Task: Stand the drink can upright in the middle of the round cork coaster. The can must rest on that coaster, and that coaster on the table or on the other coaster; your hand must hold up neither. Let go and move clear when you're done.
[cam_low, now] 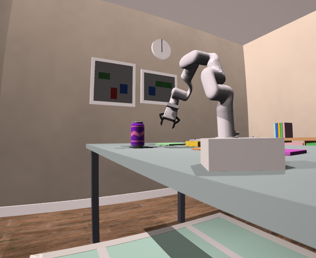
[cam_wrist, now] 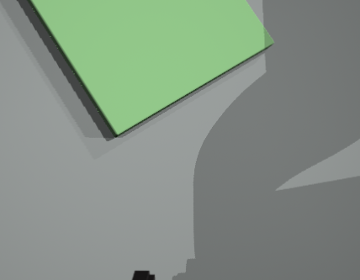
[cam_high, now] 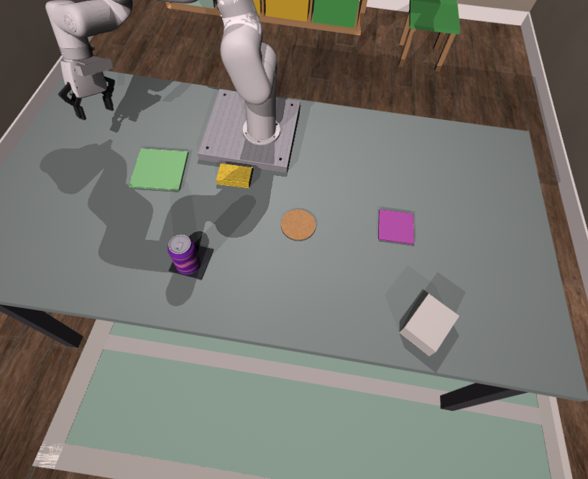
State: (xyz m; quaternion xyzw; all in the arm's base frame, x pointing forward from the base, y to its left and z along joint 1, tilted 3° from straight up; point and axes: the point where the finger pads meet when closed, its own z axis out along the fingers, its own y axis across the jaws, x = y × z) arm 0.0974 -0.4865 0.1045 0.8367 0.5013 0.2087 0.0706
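My gripper is now 400 mm short of the purple drink can, 360 mm to the right of it and 70 mm above it. Also, from my hand: round cork coaster (650 mm to the left, 220 mm ahead, 140 mm below); green mat (180 mm to the left, 140 mm below, 80 mm ahead); black square coaster (380 mm ahead, 360 mm to the left, 140 mm below).
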